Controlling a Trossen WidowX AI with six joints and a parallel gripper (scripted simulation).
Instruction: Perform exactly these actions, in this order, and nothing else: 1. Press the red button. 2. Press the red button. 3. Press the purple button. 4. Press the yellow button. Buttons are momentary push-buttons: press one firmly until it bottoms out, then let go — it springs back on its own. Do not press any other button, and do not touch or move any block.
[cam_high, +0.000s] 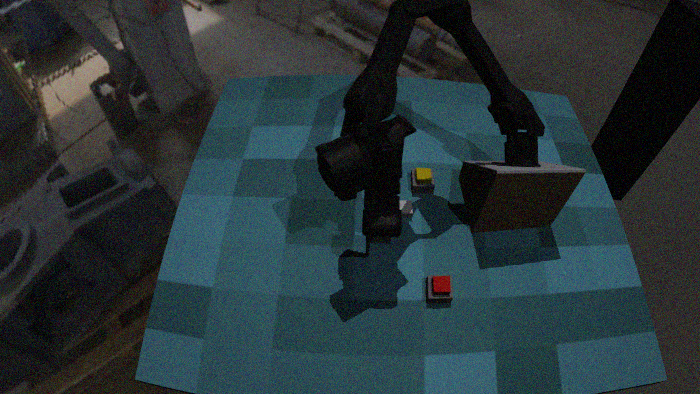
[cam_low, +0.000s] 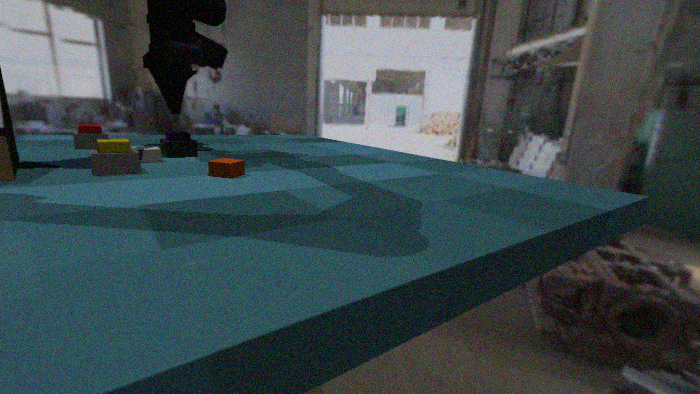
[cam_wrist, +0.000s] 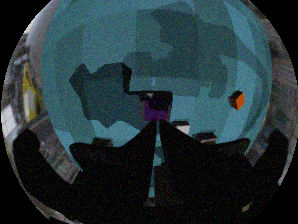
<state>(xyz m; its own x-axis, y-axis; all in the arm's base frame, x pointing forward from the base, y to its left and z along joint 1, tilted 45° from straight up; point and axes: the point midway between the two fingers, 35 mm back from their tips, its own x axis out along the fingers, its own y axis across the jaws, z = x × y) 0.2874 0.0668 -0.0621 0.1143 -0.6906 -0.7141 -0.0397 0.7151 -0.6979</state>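
Right now my gripper tip is 4 cm above the purple button. Round my gripper tip: grey block (5 cm behind, 5 cm to the right, 6 cm below); yellow button (9 cm behind, 13 cm to the right, 4 cm below); red button (12 cm behind, 12 cm to the left, 4 cm below).
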